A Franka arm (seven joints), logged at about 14 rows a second.
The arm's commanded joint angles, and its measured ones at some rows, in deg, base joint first. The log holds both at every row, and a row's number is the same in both.
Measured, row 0: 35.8 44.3 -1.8 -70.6 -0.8 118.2 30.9
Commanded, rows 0 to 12: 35.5 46.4 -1.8 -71.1 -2.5 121.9 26.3; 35.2 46.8 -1.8 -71.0 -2.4 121.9 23.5; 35.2 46.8 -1.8 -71.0 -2.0 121.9 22.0; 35.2 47.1 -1.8 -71.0 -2.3 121.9 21.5; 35.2 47.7 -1.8 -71.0 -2.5 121.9 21.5; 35.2 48.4 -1.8 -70.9 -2.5 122.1 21.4; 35.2 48.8 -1.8 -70.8 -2.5 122.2 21.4; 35.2 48.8 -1.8 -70.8 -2.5 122.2 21.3; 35.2 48.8 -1.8 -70.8 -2.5 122.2 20.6; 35.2 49.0 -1.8 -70.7 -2.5 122.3 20.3; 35.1 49.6 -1.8 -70.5 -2.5 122.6 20.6; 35.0 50.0 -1.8 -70.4 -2.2 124.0 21.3; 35.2 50.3 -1.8 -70.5 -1.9 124.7 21.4
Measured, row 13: 35.5 49.3 -2.2 -70.8 -1.9 122.8 21.4
